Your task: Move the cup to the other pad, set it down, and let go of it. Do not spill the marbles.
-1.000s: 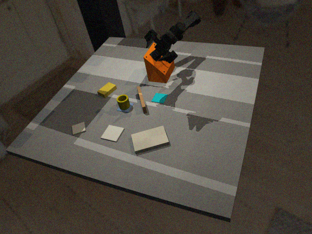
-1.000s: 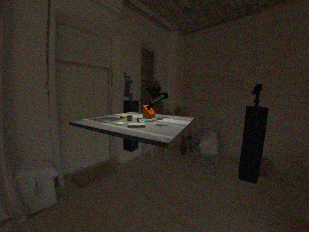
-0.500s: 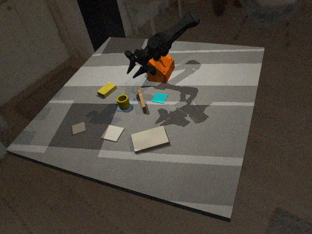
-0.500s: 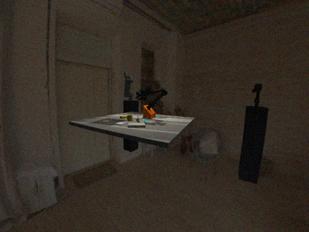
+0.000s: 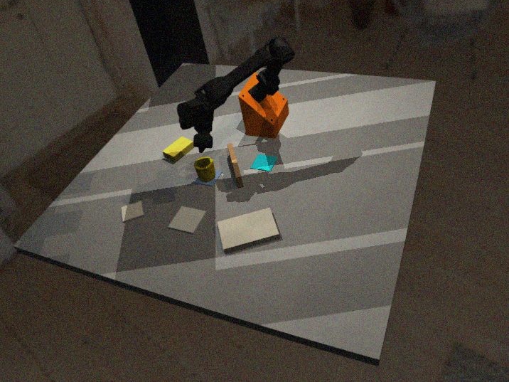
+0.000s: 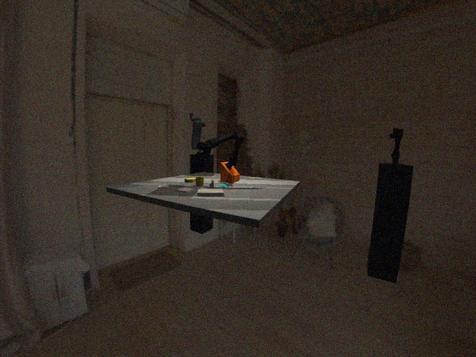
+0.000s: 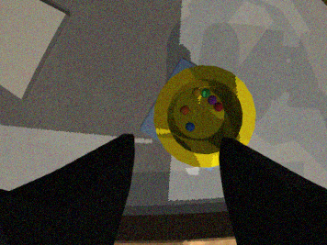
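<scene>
Right now the yellow cup is 110 mm below my gripper tip, 20 mm to the right of it and 10 mm behind it. Also, from my gripper tip: orange marble: 130 mm below, 10 mm to the right; wooden bar: 130 mm below, 80 mm behind, 70 mm to the left; blue-grey pad: 160 mm below, 10 mm to the right, 10 mm behind.
</scene>
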